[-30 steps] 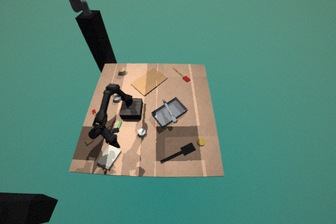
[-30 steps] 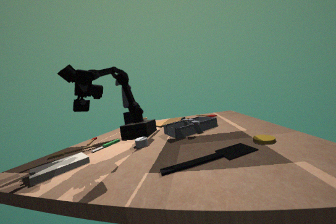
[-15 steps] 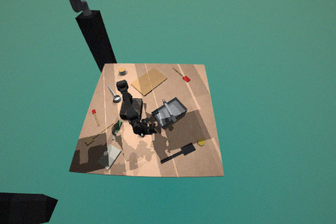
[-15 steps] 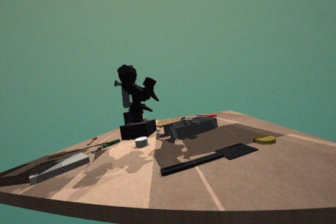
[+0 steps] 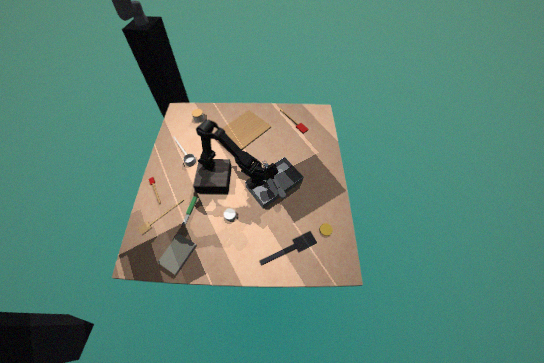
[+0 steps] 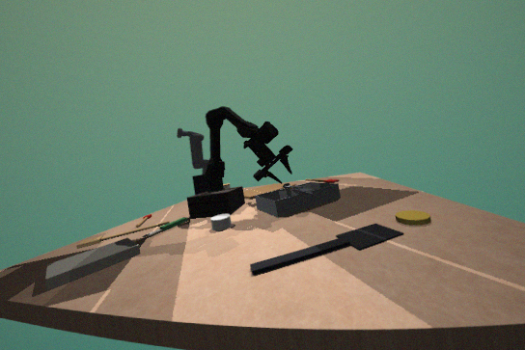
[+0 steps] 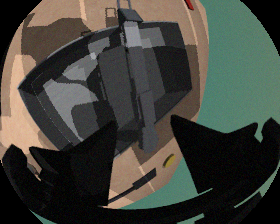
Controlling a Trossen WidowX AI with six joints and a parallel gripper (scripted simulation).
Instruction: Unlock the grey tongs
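My gripper tip is now 9 cm above the roasting tin, 4 cm to the right of it and 2 cm short of it. Round my gripper tip: yellow disc (35 cm ahead, 19 cm to the right, 11 cm below); then black spatula (32 cm to the right, 18 cm ahead, 11 cm below); then white cylinder (21 cm to the right, 19 cm behind, 10 cm below).
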